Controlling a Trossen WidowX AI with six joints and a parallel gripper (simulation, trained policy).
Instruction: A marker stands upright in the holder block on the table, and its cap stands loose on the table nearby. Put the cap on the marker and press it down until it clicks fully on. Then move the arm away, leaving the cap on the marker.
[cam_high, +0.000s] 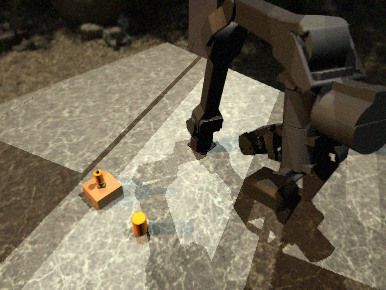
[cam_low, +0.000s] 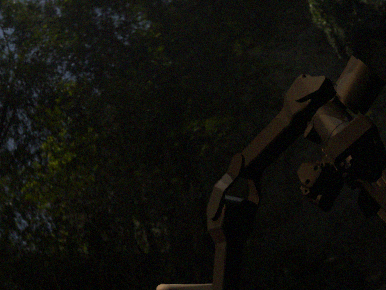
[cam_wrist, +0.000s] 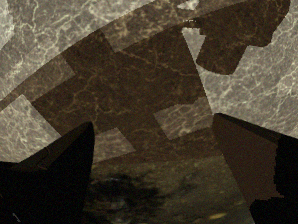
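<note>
My gripper tip is 130 mm short of the orange cap, 250 mm to the left of it and 170 mm above it. Also, from my gripper tip: orange marker (130 mm ahead, 400 mm to the right, 130 mm below).
</note>
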